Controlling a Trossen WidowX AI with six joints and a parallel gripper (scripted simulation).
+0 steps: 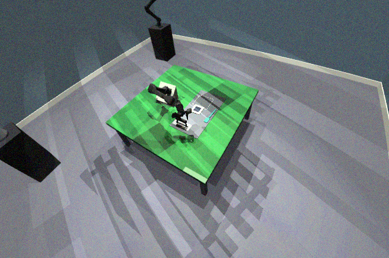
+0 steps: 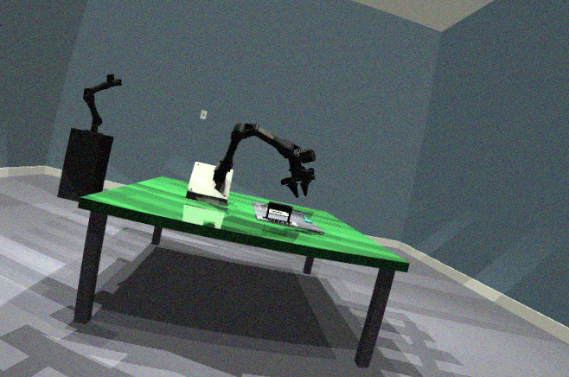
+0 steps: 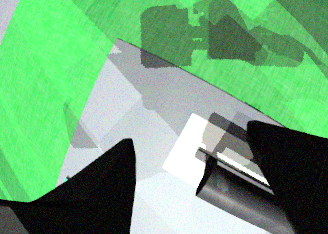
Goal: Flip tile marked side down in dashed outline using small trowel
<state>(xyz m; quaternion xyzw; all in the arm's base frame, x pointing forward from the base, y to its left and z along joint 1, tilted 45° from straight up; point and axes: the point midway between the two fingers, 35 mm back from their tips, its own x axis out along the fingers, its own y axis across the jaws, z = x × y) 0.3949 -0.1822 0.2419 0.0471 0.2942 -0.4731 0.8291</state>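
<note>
Right now my gripper tip is 110 mm past the small trowel, 40 mm to the right of it and 110 mm above it. The rest, counted from my gripper tip: grey mat: 10 mm behind, 280 mm to the left, 170 mm below; then thin teal strip: 130 mm ahead, 250 mm to the left, 140 mm below; then tile: 40 mm behind, 300 mm to the left, 140 mm below.
</note>
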